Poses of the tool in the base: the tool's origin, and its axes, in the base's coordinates. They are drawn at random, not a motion.
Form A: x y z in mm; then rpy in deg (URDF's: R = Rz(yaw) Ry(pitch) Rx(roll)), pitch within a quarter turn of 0, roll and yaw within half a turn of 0.
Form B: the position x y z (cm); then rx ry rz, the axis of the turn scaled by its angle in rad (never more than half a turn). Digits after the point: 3 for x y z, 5 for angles.
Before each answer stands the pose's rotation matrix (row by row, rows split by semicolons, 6 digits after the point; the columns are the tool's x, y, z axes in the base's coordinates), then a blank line. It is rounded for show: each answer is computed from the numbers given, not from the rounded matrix.
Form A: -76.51 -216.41 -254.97 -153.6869 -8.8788 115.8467
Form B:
-0.430741 0.776887 -0.459249; 0.889180 0.452365 -0.068741; 0.154345 -0.437964 -0.885644

-7.651 -21.641 -25.497 -1.41131 -2.34538 0.42923
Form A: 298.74 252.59 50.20 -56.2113 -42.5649 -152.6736
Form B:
-0.654321 -0.244140 0.715723; -0.338102 -0.752141 -0.565659; 0.676425 -0.612111 0.409597

29.874 25.259 5.020 -1.28039 1.08322 -2.59000
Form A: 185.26 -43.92 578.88 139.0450 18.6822 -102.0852
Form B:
-0.198334 -0.782445 -0.590291; -0.926315 -0.047186 0.373783; -0.320319 0.620929 -0.715432

18.526 -4.392 57.888 1.84989 -2.02075 -1.07687
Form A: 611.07 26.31 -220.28 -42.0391 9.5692 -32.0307
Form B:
0.835968 0.299529 0.459826; -0.522994 0.688665 0.502213; -0.166239 -0.660320 0.732354

61.107 2.631 -22.028 -0.66599 0.35866 -0.47120
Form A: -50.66 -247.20 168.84 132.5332 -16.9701 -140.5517
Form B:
-0.738575 -0.263447 -0.620567; -0.607715 0.658675 0.443654; 0.291873 0.704800 -0.646582

-5.066 -24.720 16.884 0.67575 -2.36107 -0.89084
